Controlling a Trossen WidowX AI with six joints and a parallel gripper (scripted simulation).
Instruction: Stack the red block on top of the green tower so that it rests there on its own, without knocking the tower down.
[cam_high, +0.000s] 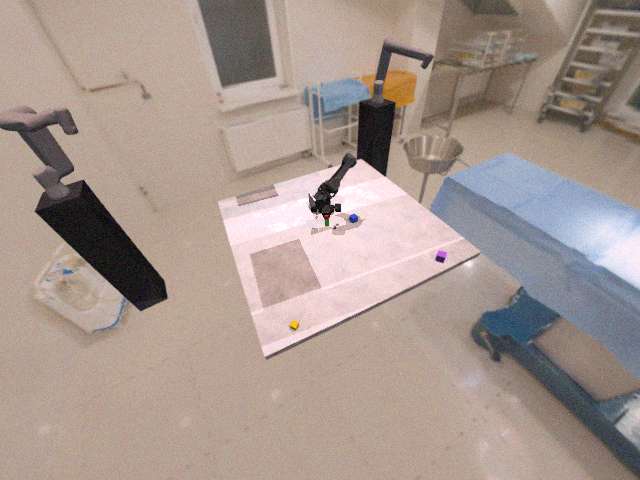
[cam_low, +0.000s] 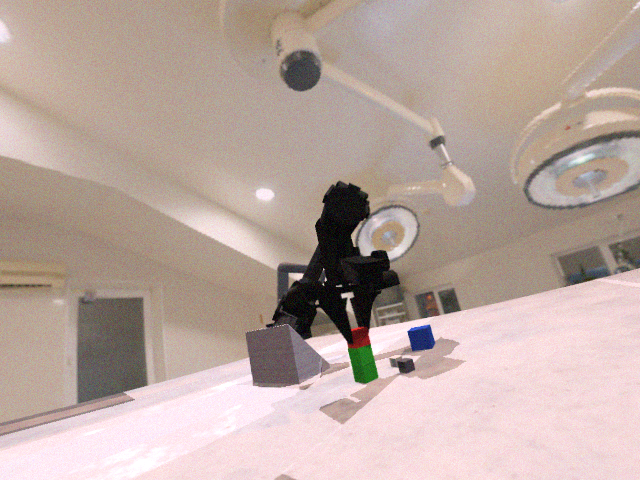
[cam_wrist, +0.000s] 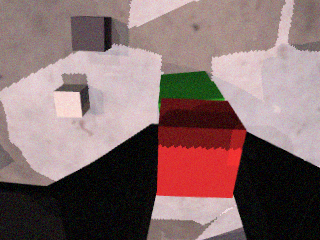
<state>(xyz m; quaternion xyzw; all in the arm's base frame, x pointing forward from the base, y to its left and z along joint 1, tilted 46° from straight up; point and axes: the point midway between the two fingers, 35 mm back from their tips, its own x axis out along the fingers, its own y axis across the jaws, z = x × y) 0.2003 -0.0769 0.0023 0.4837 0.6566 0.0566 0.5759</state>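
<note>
Now: the red block 1 cm above my gripper tip. From my gripper tip the other things lie so: white cube (3 cm ahead, 6 cm to the left, 5 cm below); dark cube (6 cm ahead, 2 cm to the left, 5 cm below); blue cube (7 cm ahead, 17 cm to the left, 4 cm below).
</note>
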